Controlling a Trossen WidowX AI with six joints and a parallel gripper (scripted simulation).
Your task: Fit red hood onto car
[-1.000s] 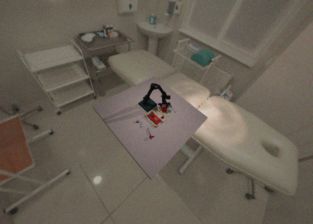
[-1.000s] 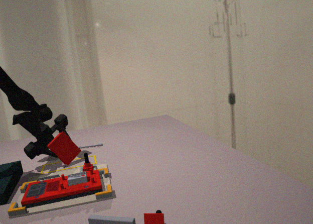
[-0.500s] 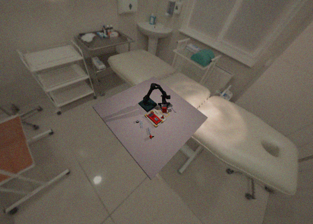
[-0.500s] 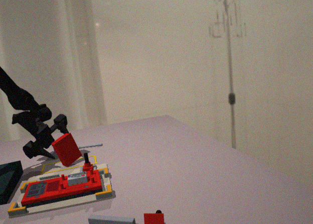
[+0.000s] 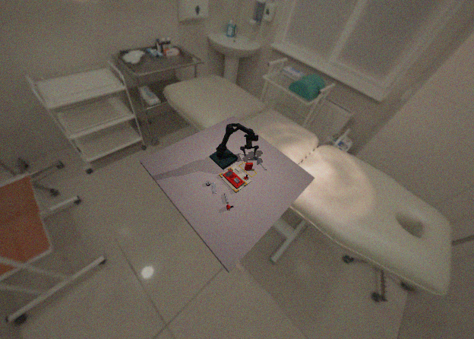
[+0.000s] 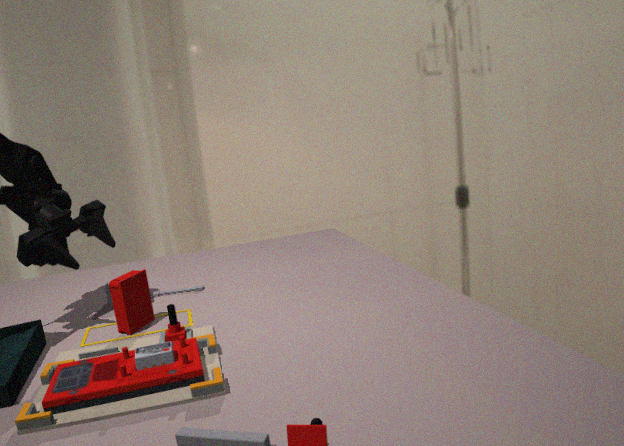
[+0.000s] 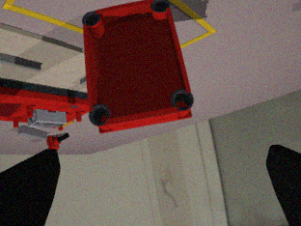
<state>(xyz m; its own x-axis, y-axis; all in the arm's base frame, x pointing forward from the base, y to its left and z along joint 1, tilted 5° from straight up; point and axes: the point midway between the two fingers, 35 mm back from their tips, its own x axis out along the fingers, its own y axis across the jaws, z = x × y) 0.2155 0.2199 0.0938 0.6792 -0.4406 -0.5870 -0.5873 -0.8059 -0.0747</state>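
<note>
Right now my gripper tip is 60 mm short of the red hood, 50 mm to the left of it and 80 mm above it. From my gripper tip the other things lie so: grey engine block: 110 mm ahead, 250 mm to the right, 100 mm below.
</note>
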